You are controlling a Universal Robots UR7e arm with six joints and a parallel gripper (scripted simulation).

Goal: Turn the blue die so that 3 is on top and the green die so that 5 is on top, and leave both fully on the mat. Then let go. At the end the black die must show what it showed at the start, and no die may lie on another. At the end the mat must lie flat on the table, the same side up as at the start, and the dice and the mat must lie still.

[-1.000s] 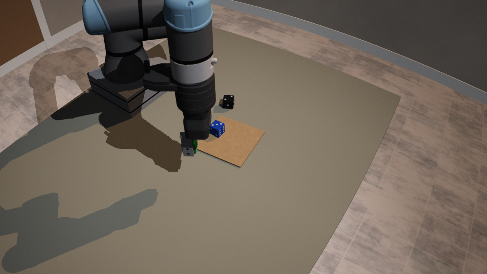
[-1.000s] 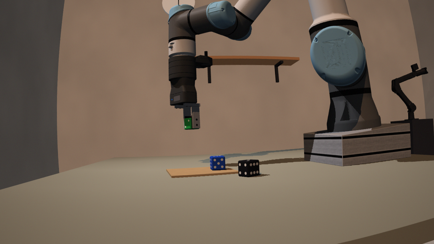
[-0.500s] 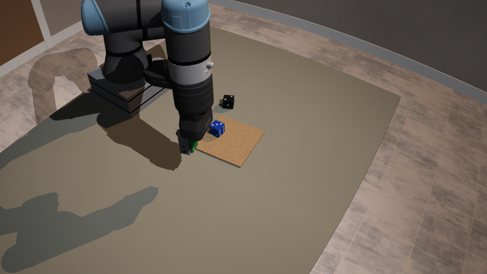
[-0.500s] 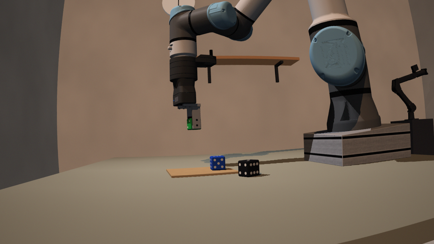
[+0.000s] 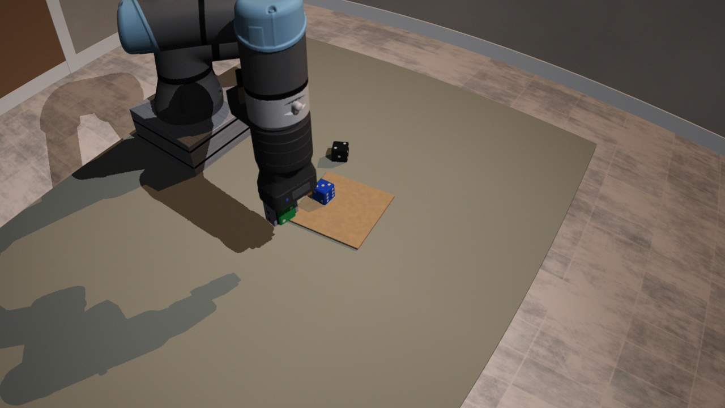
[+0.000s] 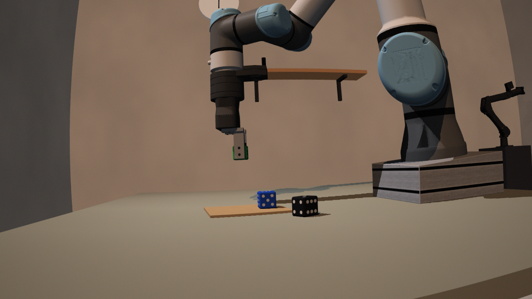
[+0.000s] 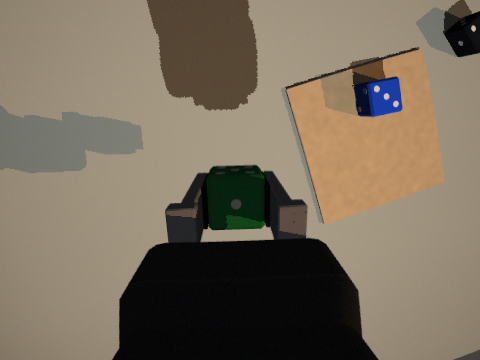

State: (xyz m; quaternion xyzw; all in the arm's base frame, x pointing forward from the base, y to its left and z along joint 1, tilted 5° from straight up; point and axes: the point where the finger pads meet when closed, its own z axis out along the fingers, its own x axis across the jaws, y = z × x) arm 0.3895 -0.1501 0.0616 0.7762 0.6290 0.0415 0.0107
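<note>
Now: the brown mat 140 mm to the left of my hand, 110 mm below it and 10 mm ahead of it. From my hand the other things lie so: green die right at my hand; then black die 250 mm to the left, 100 mm below, 70 mm behind; then blue die 140 mm to the left, 100 mm below, 30 mm behind.
</note>
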